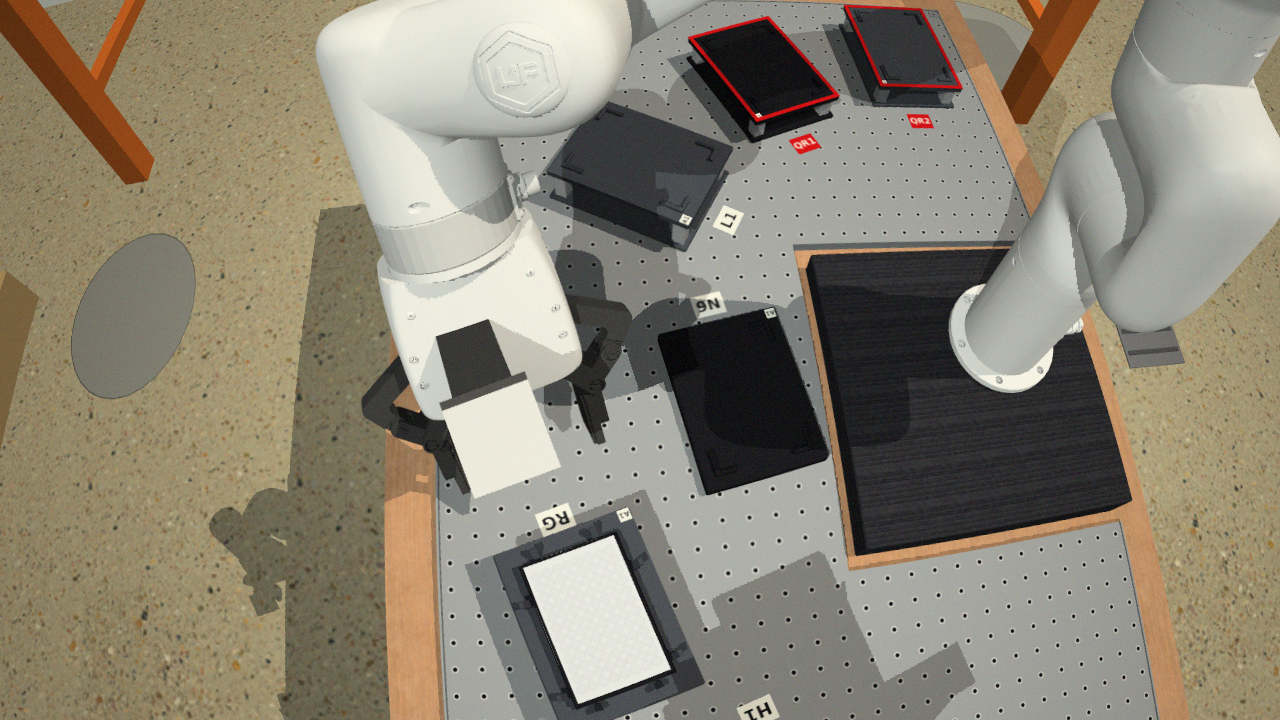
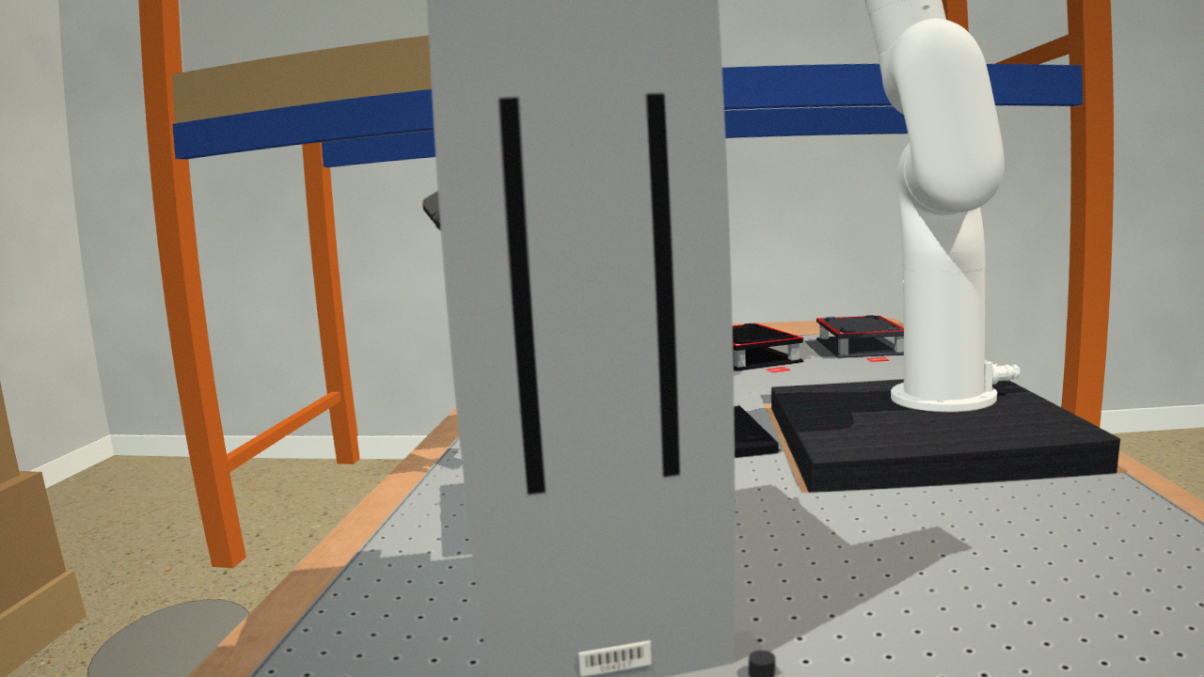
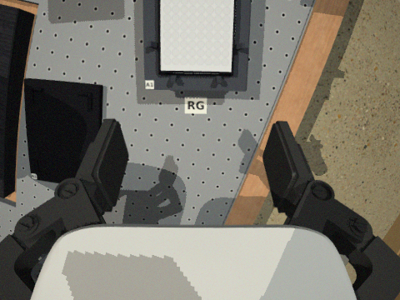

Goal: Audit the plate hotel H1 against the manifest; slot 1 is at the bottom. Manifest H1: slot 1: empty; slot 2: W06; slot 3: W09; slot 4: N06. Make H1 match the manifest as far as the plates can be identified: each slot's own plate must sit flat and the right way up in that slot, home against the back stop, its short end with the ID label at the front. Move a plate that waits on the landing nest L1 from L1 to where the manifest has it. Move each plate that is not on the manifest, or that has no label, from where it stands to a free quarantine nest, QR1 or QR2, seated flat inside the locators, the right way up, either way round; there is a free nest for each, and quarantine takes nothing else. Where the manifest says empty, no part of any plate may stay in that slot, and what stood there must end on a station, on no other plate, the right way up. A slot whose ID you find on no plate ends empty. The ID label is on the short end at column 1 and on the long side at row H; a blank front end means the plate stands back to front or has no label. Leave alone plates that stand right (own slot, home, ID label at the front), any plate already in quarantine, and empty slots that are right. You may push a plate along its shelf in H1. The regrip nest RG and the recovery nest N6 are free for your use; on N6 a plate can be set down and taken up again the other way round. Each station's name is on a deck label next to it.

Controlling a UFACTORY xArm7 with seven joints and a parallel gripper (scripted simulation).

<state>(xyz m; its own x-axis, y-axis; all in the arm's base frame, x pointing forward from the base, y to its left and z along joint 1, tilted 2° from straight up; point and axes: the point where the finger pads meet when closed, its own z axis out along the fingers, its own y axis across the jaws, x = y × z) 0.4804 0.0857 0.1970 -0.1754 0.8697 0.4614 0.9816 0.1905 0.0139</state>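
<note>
The white well plate is 2 cm behind my hand, 11 cm to the left of it and 15 cm below it. Round my hand: recovery nest N6: 19 cm behind, 8 cm to the right, 21 cm below; then H1 deck label: 14 cm behind, 21 cm to the left, 21 cm below; then regrip nest RG: 2 cm behind, 11 cm to the left, 16 cm below.
</note>
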